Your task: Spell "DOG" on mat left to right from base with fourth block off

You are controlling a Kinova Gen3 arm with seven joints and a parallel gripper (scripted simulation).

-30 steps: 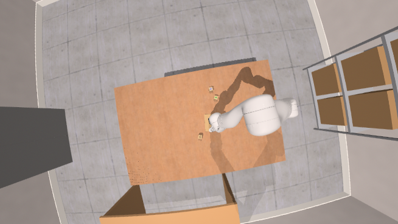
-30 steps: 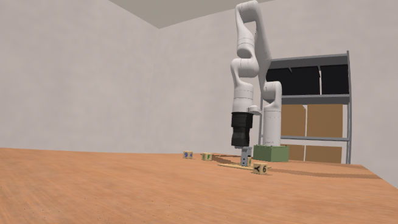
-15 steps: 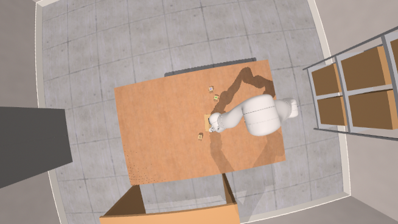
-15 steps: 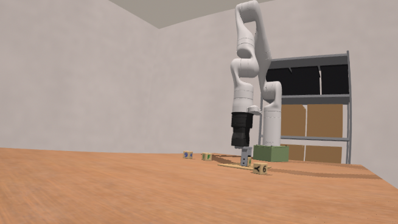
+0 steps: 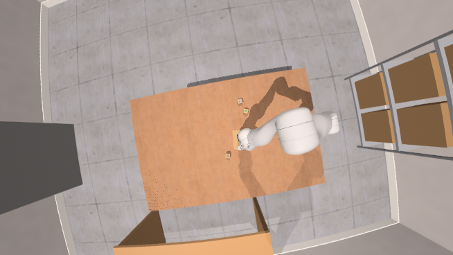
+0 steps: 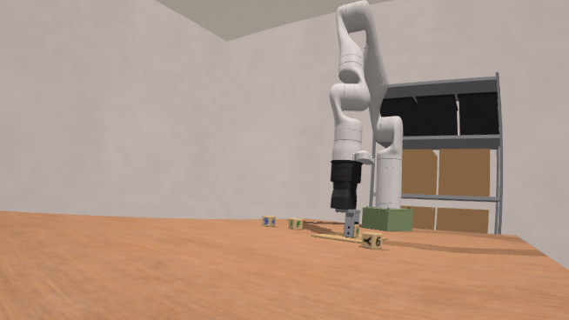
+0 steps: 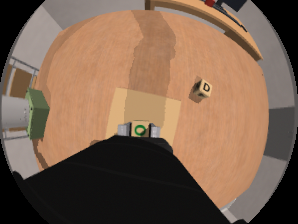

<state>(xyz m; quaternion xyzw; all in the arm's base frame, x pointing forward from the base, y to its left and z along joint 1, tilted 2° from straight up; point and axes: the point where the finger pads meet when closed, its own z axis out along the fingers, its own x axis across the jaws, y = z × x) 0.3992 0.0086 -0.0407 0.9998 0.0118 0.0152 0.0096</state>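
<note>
Now: hand right at the wooden block. From my hand the other things lie so: green-lettered block (190 mm to the right, 60 mm behind, 10 mm below); tan mat (20 mm below); blue-lettered block (270 mm to the right, 40 mm behind, 10 mm below).
</note>
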